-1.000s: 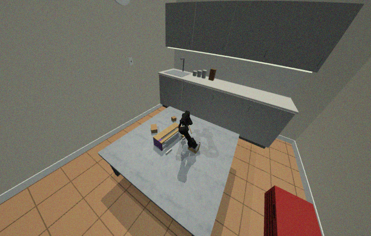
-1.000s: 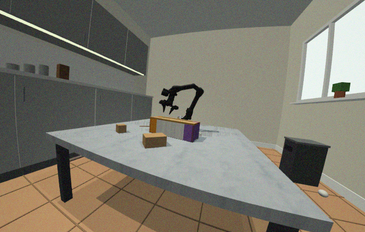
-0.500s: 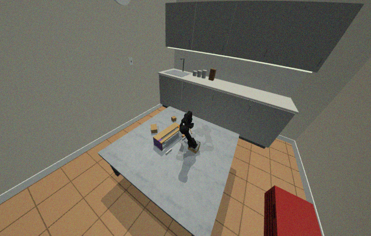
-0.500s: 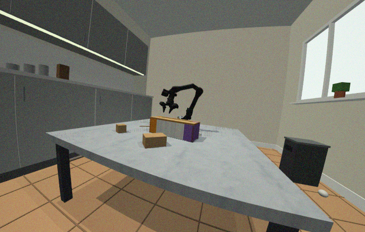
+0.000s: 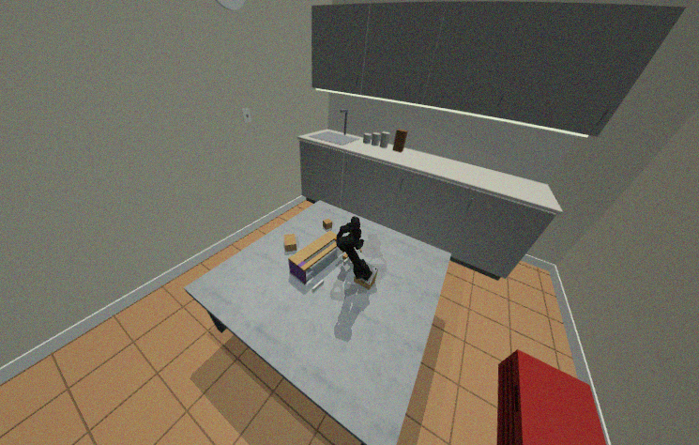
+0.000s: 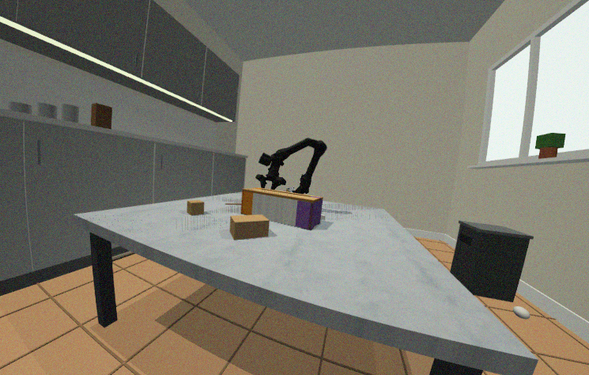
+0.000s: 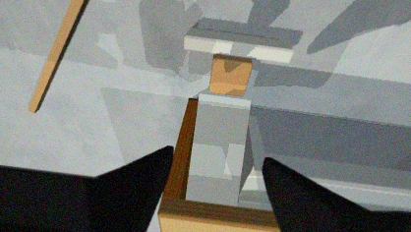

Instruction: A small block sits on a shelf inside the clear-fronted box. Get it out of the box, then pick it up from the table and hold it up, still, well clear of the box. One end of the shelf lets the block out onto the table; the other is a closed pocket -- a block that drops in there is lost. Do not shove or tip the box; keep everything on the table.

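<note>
Right now the tan block is 9 cm below my gripper tip and 2 cm behind it. Also, from my gripper tip: box 16 cm to the left, 6 cm ahead, 4 cm below; then thin wooden stick 18 cm to the right, 10 cm below, 1 cm ahead.
</note>
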